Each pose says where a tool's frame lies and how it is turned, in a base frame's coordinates. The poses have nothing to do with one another.
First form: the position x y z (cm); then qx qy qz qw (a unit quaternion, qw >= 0).
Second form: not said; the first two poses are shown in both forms.
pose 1, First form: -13.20 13.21 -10.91 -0.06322 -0.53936 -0.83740 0.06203
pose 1, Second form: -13.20 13.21 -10.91 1.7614 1.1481 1.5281
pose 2, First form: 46.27 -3.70 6.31 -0.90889 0.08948 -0.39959 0.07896
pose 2, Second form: 46.27 -3.70 6.31 -2.8484 2.3026 0.0970
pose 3, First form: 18.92 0.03 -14.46 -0.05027 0.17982 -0.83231 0.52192
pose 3, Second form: 18.92 0.03 -14.46 -1.2833 0.3756 -0.7381
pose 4, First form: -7.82 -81.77 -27.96 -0.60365 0.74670 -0.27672 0.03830
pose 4, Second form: -7.82 -81.77 -27.96 -2.1131 2.5753 -0.7534
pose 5, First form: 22.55 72.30 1.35 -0.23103 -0.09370 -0.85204 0.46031
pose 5, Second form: 22.55 72.30 1.35 -3.0316 0.5039 0.8806
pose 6, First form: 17.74 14.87 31.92 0.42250 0.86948 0.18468 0.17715
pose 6, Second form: 17.74 14.87 31.92 1.2585 2.6240 0.3539
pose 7, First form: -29.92 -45.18 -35.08 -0.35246 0.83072 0.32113 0.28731
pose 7, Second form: -29.92 -45.18 -35.08 0.4397 2.2506 1.2422
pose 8, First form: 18.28 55.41 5.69 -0.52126 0.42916 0.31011 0.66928
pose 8, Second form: 18.28 55.41 5.69 -0.4481 1.4825 1.3159
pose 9, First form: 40.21 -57.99 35.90 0.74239 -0.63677 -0.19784 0.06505
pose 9, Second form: 40.21 -57.99 35.90 1.0266 2.7220 2.7503
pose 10, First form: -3.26 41.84 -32.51 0.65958 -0.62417 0.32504 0.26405
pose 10, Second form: -3.26 41.84 -32.51 -3.0660 2.2774 -1.4401
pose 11, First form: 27.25 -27.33 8.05 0.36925 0.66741 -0.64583 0.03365
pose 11, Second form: 27.25 -27.33 8.05 -1.0134 1.7351 -2.0241
